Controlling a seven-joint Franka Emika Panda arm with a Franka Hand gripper.
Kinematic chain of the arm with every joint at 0, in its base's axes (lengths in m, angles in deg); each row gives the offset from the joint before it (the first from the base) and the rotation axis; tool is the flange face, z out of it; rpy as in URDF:
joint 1: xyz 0 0 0.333 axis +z
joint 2: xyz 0 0 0 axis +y
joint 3: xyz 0 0 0.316 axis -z
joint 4: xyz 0.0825 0 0 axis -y
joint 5: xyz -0.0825 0 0.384 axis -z
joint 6: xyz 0 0 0 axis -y
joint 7: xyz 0.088 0 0 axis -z
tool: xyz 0 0 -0.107 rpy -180 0 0
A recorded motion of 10 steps. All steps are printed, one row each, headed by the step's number.
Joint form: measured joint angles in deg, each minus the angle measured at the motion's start. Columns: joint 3, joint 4, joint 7, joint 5, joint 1, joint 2, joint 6.
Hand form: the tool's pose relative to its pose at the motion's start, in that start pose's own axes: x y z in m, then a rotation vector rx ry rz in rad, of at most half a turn. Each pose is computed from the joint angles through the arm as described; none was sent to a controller.
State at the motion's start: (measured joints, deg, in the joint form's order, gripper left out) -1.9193 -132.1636 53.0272 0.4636 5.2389 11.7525 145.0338
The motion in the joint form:
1: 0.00 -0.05 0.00 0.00 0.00 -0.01 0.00
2: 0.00 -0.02 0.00 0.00 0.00 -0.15 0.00
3: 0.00 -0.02 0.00 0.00 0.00 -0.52 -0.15
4: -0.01 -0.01 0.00 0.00 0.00 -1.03 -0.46
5: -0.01 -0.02 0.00 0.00 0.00 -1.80 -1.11
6: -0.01 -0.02 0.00 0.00 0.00 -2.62 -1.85
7: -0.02 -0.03 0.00 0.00 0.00 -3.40 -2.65
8: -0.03 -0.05 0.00 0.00 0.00 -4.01 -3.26
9: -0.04 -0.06 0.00 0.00 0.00 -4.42 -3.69
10: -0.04 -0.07 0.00 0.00 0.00 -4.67 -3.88
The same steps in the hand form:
1: -0.0002 0.0002 0.0002 -0.0006 -0.0004 0.0000
2: 0.0001 -0.0001 -0.0012 0.0018 0.0014 0.0000
3: 0.0002 -0.0003 -0.0044 0.0047 0.0040 0.0000
4: 0.0003 -0.0005 -0.0087 0.0074 0.0064 -0.0002
5: 0.0001 -0.0002 -0.0147 0.0086 0.0080 -0.0002
6: -0.0001 0.0001 -0.0211 0.0094 0.0093 -0.0003
7: -0.0006 0.0006 -0.0269 0.0086 0.0093 -0.0005
8: -0.0011 0.0011 -0.0314 0.0081 0.0094 -0.0006
9: -0.0014 0.0015 -0.0344 0.0075 0.0093 -0.0008
10: -0.0016 0.0016 -0.0363 0.0081 0.0100 -0.0008

